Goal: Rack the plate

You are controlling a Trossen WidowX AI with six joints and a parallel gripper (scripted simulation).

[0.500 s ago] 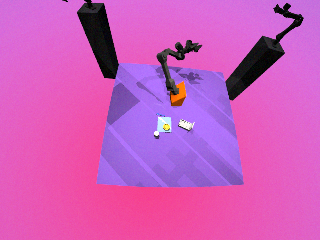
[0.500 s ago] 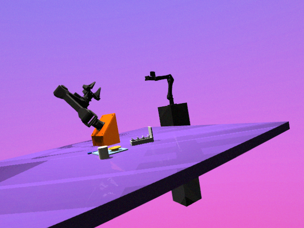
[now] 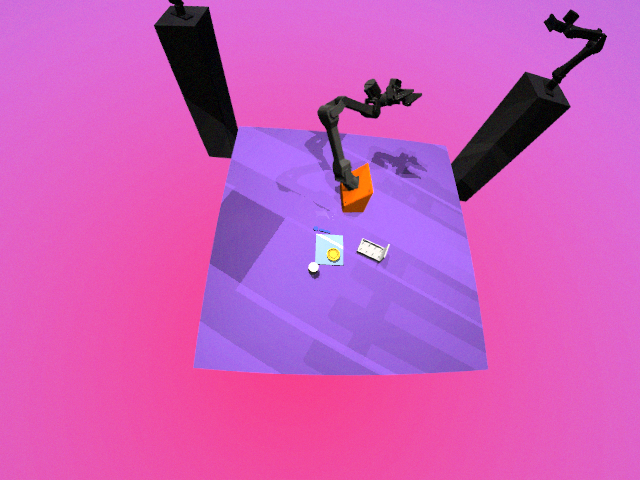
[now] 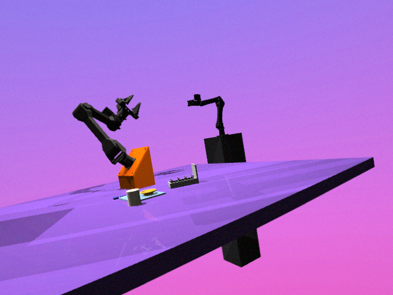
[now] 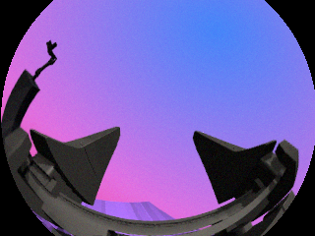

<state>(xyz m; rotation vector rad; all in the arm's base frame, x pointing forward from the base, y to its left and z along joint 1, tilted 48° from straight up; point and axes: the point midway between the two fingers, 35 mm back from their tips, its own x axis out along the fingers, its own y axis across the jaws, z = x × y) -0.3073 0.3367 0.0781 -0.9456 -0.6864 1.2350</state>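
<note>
Right now my gripper tip is 58 cm short of the plate, 26 cm to the left of it and 47 cm above it. Round my gripper tip: white cylinder (66 cm ahead, 34 cm to the right, 46 cm below); then pale blue mat (55 cm ahead, 28 cm to the right, 48 cm below); then dish rack (54 cm ahead, 8 cm to the right, 46 cm below).
</note>
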